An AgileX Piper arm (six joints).
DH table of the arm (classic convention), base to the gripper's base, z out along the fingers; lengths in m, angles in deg. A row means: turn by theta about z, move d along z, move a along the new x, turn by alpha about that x. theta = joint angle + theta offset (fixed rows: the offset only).
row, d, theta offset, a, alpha
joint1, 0.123, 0, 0, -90
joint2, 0, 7.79, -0.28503, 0
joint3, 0, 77.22, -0.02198, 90
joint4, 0.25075, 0, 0, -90
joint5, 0, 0, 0, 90
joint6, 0.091, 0, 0, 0
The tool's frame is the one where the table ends.
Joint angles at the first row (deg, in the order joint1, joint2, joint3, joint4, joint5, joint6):
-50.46, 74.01, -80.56, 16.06, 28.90, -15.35
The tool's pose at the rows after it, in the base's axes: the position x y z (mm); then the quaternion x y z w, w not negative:
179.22 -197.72 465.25 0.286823 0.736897 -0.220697 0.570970
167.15 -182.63 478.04 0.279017 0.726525 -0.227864 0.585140
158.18 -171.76 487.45 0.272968 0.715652 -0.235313 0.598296
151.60 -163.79 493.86 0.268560 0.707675 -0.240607 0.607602
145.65 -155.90 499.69 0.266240 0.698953 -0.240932 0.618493
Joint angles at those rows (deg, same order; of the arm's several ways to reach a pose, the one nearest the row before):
-50.46, 70.62, -80.56, 15.52, 30.50, -15.35
-50.46, 67.50, -80.56, 15.52, 31.31, -15.35
-50.46, 65.25, -80.56, 15.52, 31.31, -15.35
-50.46, 63.64, -80.56, 15.52, 31.31, -15.35
-50.46, 62.14, -80.55, 16.07, 31.31, -15.25

